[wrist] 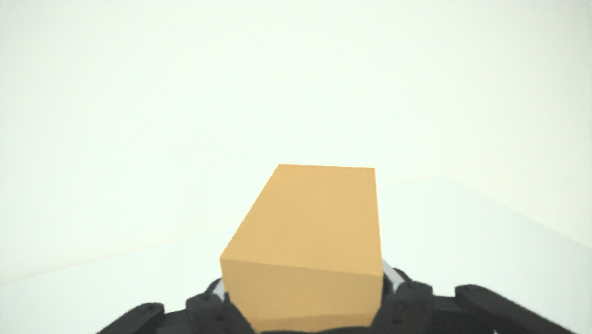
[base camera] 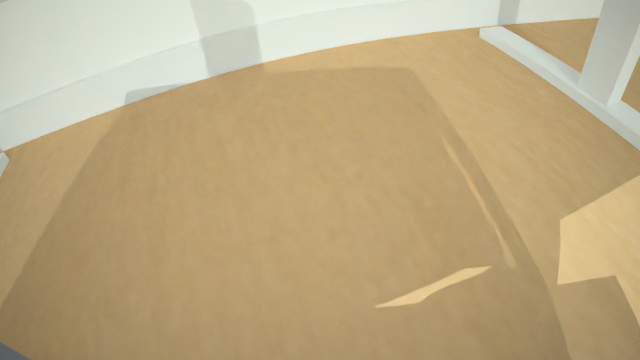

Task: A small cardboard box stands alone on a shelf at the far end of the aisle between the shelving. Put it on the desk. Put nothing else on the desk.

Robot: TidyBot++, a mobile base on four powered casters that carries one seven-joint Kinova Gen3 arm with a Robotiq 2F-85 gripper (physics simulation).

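Observation:
A small cardboard box is in the lower middle of the wrist view. My gripper is shut on the box, with a black finger at each side of its near end. The pale desk top shows behind and below the box in the wrist view. Whether the box touches the desk top is hard to tell. In the base camera view, a white desk leg with its foot bar stands on the floor at the upper right.
A white wall rises behind the desk top in the wrist view. In the base camera view, the wall's baseboard runs across the top of the wooden floor. A small white end piece shows at the left edge.

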